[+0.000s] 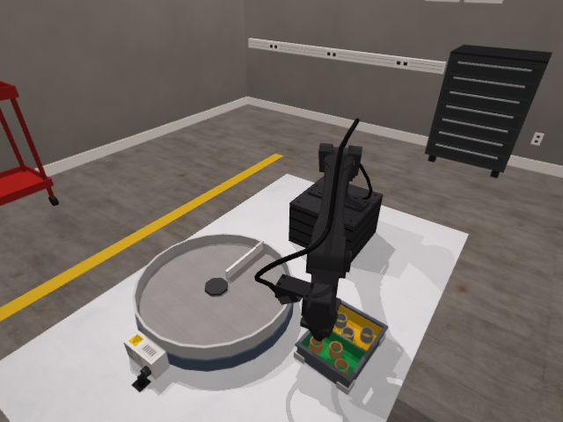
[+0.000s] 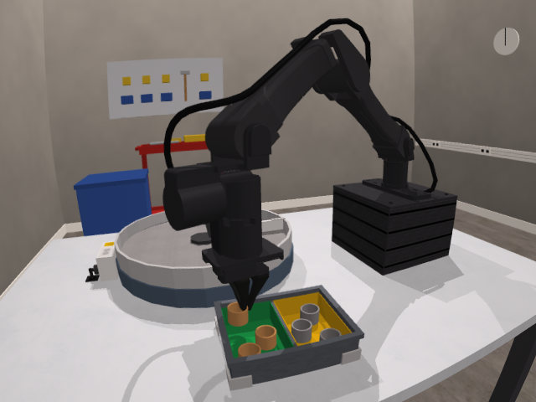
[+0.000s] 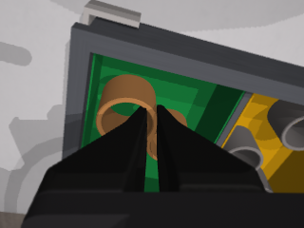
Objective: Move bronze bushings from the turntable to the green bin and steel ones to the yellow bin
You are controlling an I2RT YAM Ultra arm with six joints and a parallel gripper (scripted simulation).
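The green bin is 40 mm to the left of my hand and 40 mm below it. Also, from my hand: dark grey tray: 50 mm behind, 40 mm to the left, 30 mm below; then turntable: 20 mm ahead, 310 mm to the right, 10 mm below; then yellow bin: 90 mm behind, 40 mm to the left, 40 mm below.
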